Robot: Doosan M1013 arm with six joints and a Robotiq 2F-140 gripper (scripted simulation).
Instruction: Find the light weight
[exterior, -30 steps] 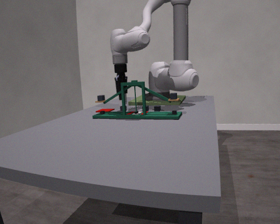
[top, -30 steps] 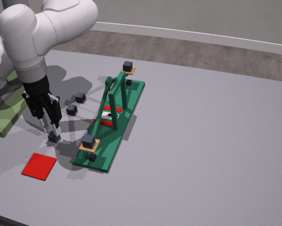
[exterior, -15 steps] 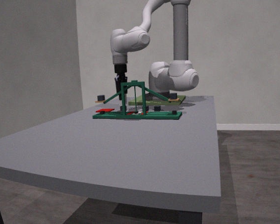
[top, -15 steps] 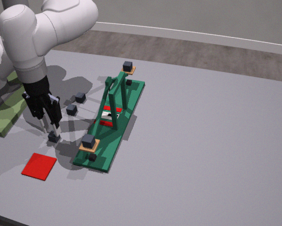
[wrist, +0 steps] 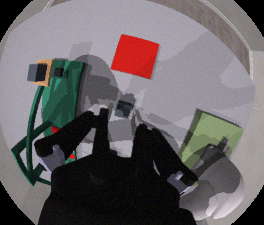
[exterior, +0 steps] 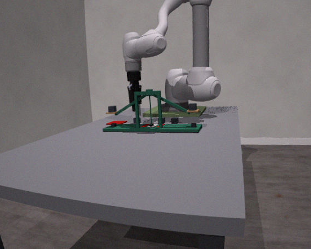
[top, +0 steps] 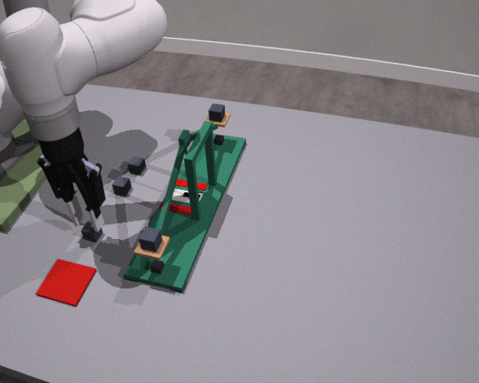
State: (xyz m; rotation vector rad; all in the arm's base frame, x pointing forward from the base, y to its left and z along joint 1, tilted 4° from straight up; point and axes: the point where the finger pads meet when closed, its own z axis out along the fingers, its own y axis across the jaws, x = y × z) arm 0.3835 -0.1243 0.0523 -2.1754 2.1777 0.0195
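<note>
My gripper is now 1 cm short of the red dish, 12 cm to the left of it and 7 cm above it. The rest, counted from my hand: green rocker balance (17 cm ahead, 15 cm to the left, 2 cm above).
</note>
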